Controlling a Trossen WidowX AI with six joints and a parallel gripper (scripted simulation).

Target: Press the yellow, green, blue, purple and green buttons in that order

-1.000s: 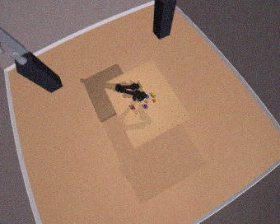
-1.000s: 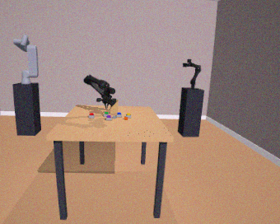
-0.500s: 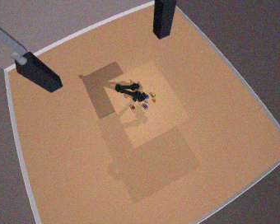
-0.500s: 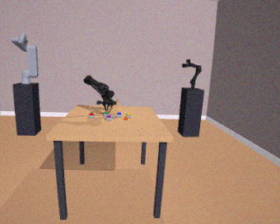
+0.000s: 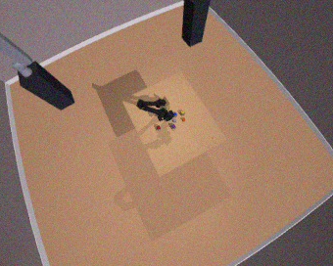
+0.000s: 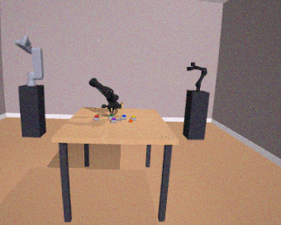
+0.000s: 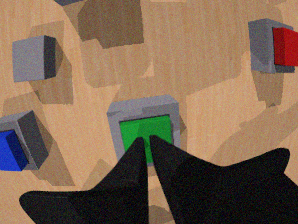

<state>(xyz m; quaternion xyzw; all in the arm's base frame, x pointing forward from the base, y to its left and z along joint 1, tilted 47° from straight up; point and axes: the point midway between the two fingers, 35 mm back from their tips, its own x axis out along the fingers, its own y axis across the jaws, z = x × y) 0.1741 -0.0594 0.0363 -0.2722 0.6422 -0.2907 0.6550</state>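
My gripper tip is 10 mm above the green button. The rest, counted from my gripper tip: blue button: 120 mm to the left, 10 mm ahead; then purple button: 130 mm ahead, 30 mm to the left; then red piece: 140 mm to the right, 60 mm ahead.
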